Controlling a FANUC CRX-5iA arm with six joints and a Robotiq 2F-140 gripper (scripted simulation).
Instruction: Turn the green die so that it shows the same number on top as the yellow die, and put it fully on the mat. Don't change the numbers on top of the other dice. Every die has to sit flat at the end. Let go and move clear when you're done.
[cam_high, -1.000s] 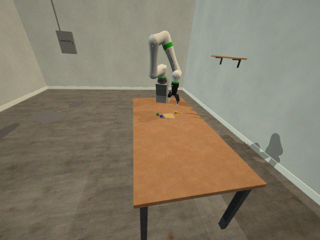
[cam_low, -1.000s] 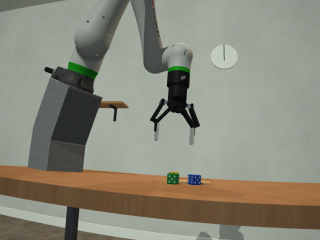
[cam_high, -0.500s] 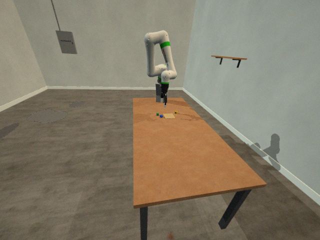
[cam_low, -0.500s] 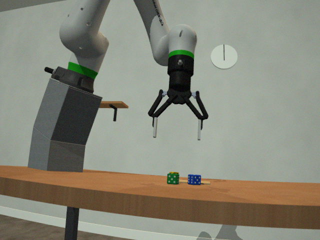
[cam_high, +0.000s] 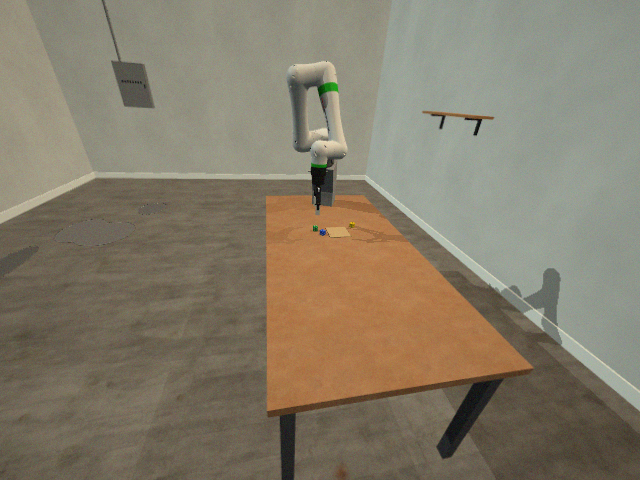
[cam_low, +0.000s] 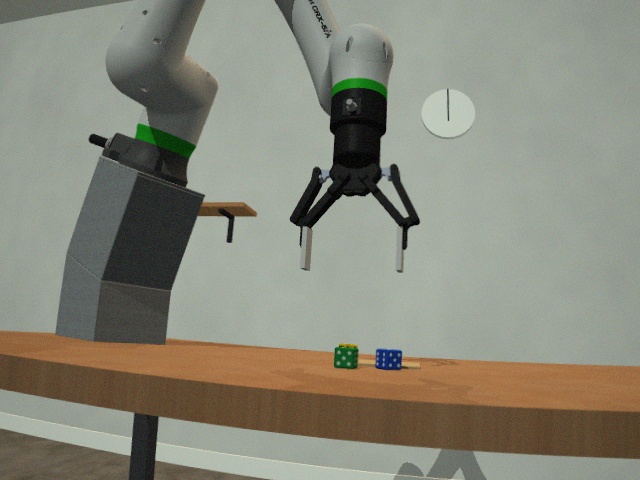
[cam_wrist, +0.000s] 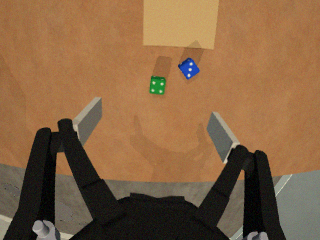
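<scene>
The green die lies 140 mm below my hand. Round my hand: blue die 140 mm below, 60 mm ahead, 40 mm to the left; yellow die 270 mm to the left, 140 mm below, 50 mm behind; tan mat 150 mm to the left, 150 mm below, 30 mm ahead.
</scene>
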